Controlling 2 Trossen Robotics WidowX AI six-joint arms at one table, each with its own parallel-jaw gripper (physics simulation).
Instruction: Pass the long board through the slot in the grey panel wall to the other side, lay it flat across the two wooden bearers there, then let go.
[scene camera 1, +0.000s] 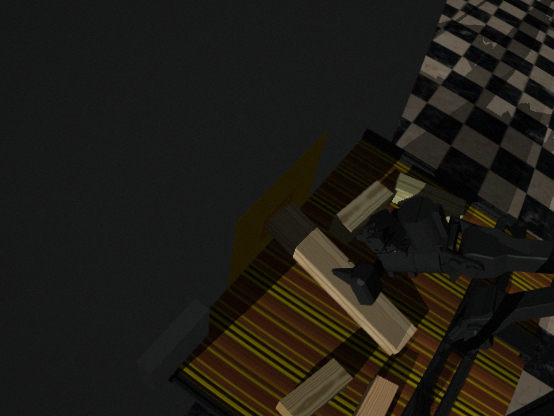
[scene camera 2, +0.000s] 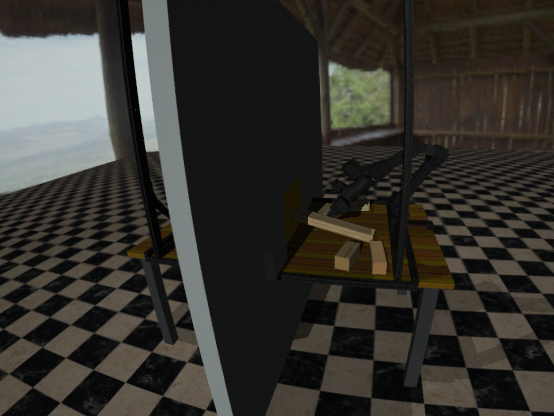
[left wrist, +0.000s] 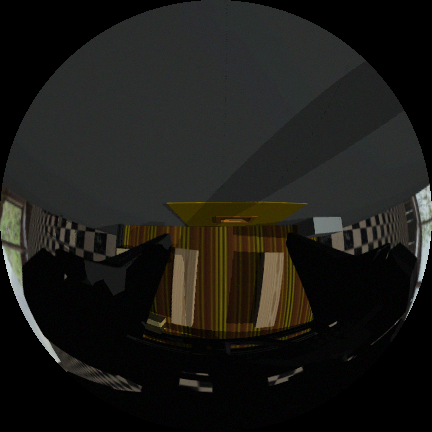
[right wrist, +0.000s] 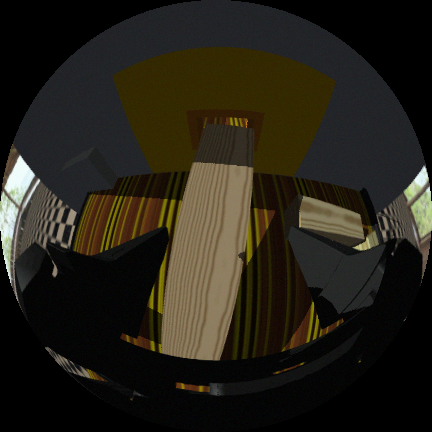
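Pixels of known places: left gripper, fingertip midpoint: (left wrist: 230, 239); right gripper, fingertip midpoint: (scene camera 1: 345, 254) (scene camera 2: 329, 212) (right wrist: 230, 232); left arm's base, origin of the base link: (left wrist: 220, 348); right arm's base, origin of the base link: (scene camera 1: 463, 340).
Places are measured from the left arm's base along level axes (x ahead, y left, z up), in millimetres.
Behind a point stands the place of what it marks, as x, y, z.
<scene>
The long board (scene camera 1: 325, 252) {596, -39, 56} (scene camera 2: 340, 227) {681, -88, 34} (right wrist: 210, 240) {628, -47, 49} slants up toward the grey panel wall (scene camera 1: 125, 125) {483, -363, 521} (scene camera 2: 240, 150) {483, -516, 404} (left wrist: 150, 125) {433, 58, 354} (right wrist: 75, 100) {482, -260, 190}. Its raised, shadowed end is at the orange-rimmed slot (right wrist: 225, 113) {484, -35, 93}; whether it enters is unclear. My right gripper (right wrist: 230, 232) {629, -32, 74} is open around or just over the board's middle, with nothing held. In the left wrist view, beyond the wall, two wooden bearers (left wrist: 185, 287) {244, 100, 19} (left wrist: 270, 290) {226, -146, 19} lie apart, roughly parallel. My left gripper (left wrist: 230, 239) {354, -1, 313} is open and empty above them, facing the wall.
A yellow panel (scene camera 1: 255, 235) {484, -105, 78} (right wrist: 150, 100) {483, -128, 125} surrounds the slot. On the board's side stand a wooden block (scene camera 1: 362, 207) {595, 121, 31} (right wrist: 330, 220) {599, 112, 31} beside the board, two more blocks (scene camera 1: 317, 387) {723, -254, 28} (scene camera 1: 377, 397) {818, -210, 25} and a pale block (scene camera 1: 410, 187) {655, 249, 28}. A grey block (scene camera 1: 175, 340) {506, -347, 81} (left wrist: 327, 225) {403, -333, 81} adjoins the wall.
</scene>
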